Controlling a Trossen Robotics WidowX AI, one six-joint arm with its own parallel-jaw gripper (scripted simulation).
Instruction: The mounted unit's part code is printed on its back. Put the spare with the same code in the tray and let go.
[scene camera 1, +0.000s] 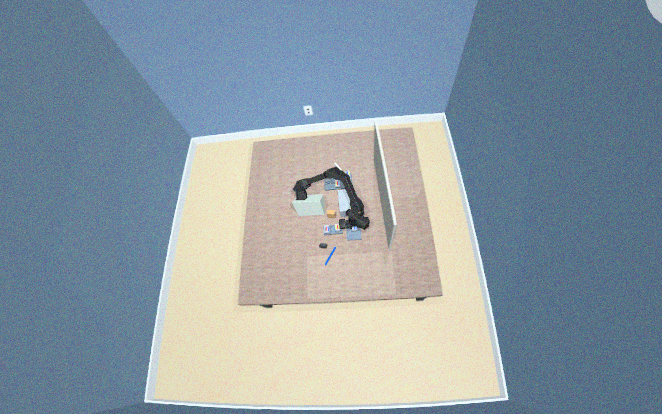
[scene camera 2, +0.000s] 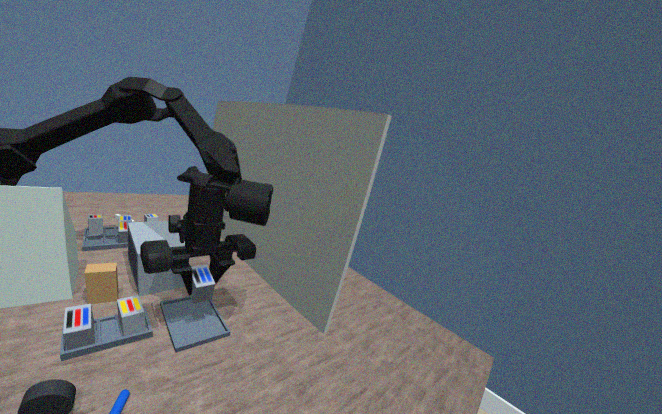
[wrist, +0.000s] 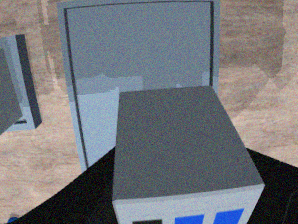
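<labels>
A grey panel has a spot that appears at (scene camera 2: 321, 161), and that same spot on the panel appears at (scene camera 1: 389, 212).
</labels>
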